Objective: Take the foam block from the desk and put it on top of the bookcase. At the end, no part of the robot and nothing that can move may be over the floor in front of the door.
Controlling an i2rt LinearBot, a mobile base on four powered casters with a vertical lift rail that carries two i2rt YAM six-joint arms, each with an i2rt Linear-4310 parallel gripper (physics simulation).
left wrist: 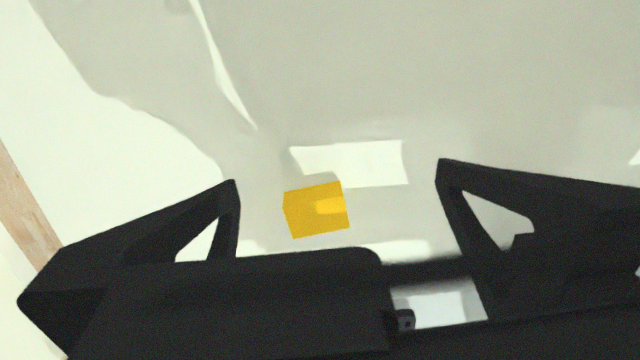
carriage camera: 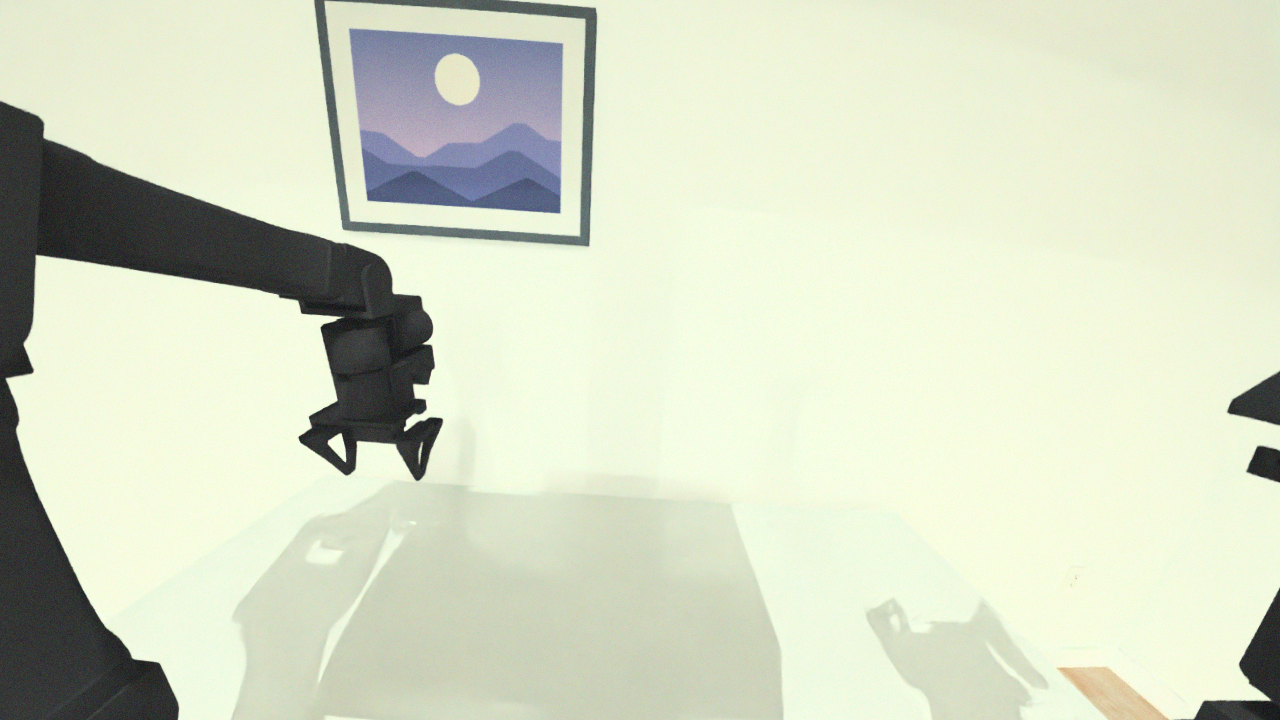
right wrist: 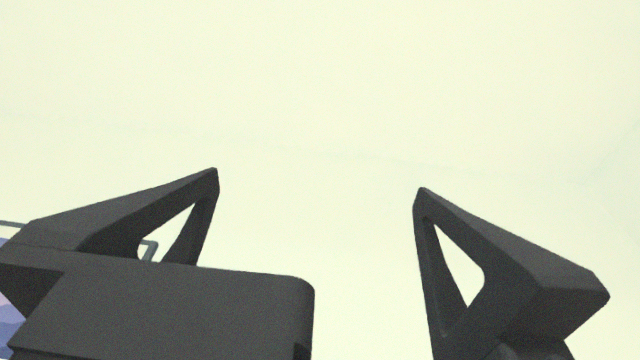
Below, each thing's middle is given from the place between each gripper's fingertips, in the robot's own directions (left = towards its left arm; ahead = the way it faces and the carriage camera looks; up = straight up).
Right now the yellow foam block (left wrist: 318,209) is 7 cm ahead of my right hand, 68 cm to the left of it and 59 cm below it. The rest, counted from my right hand: framed mountain picture (carriage camera: 469,126): 69 cm ahead, 75 cm to the left, 23 cm above.
My left hand is 27 cm above the yellow foam block, 20 cm past it and 2 cm to the right of it. Also, from my left hand: framed mountain picture: 55 cm above, 42 cm ahead, 8 cm to the left.
